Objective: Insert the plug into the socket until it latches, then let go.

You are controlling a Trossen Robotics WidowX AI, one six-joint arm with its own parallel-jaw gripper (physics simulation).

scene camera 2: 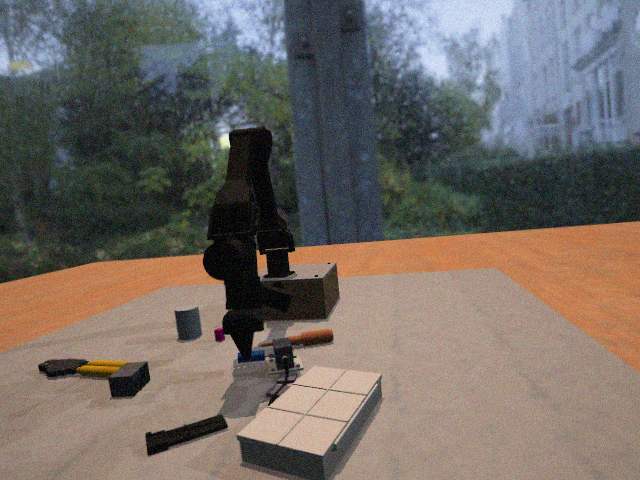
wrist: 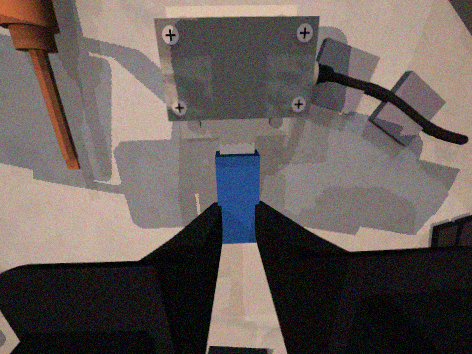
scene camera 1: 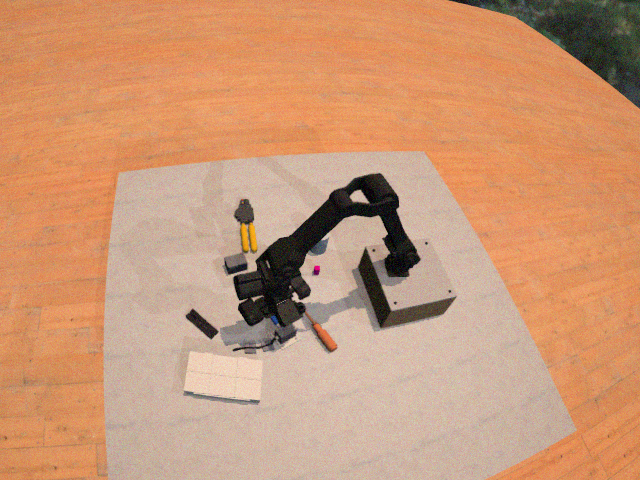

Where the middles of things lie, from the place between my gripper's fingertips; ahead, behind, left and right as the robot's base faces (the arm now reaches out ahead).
Right now the grey socket (scene camera 2: pixel 283 350) is 3 cm behind my hand and 5 cm to the left of it. Also, from my hand: orange-handled screwdriver (wrist: pixel 33 33) (13 cm behind, 4 cm to the left, 1 cm below); then blue plug (wrist: pixel 237 164) (1 cm behind, 1 cm to the left); then black bar (scene camera 2: pixel 156 442) (19 cm ahead, 3 cm to the left, 2 cm below).
